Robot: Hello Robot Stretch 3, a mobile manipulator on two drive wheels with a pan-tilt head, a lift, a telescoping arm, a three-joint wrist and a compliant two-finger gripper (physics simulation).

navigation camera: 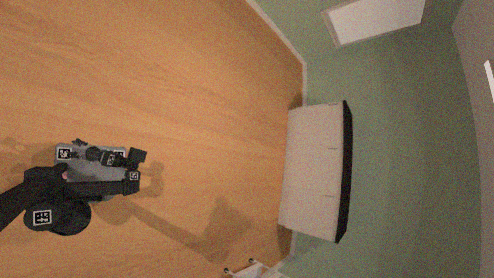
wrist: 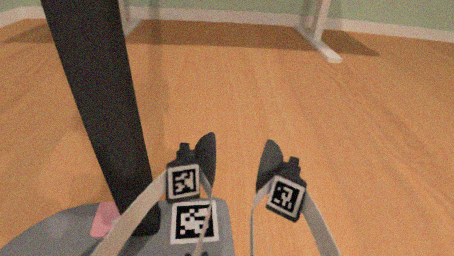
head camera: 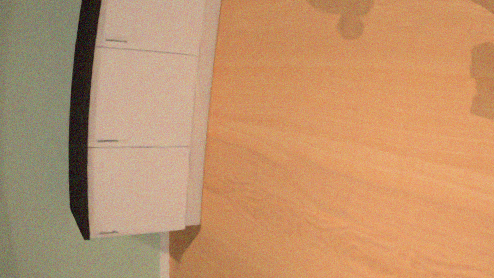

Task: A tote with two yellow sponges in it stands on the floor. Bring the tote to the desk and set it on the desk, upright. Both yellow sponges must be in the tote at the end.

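Pixels of known places: gripper, fingertip midpoint: [navigation camera: 70,146] [wrist: 238,154]; robot's base, link origin: [navigation camera: 93,153].
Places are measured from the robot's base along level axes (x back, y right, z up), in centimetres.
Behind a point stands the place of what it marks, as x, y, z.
Observation:
My gripper [wrist: 238,154] {-3.8, -9.2, 31.7} is open in the wrist view, with its two dark fingertips apart and wood floor showing between them. It is above the edge of my grey base [wrist: 60,225] {17.5, -13.3, 16.0} [navigation camera: 95,172] {9.5, 1.5, 16.0}. The tote and the yellow sponges do not show in these views. Two white legs with long feet stand near the wall at the top of the wrist view; the right leg [wrist: 321,22] {-78.3, -139.8, 14.0} shows more fully. They look like desk legs, but their top is out of view.
A white cabinet [head camera: 145,100] {10.9, 220.4, 49.7} [navigation camera: 315,165] {8.8, 220.6, 51.2} with a black top stands against the green wall. A white panel [navigation camera: 380,20] {-197.9, 248.5, 149.2} is on the wall. Part of a white object [navigation camera: 250,271] {127.1, 131.8, 19.4} shows at the navigation view's bottom edge. My dark mast [wrist: 95,100] {6.9, -11.6, 35.3} crosses the wrist view's left side.

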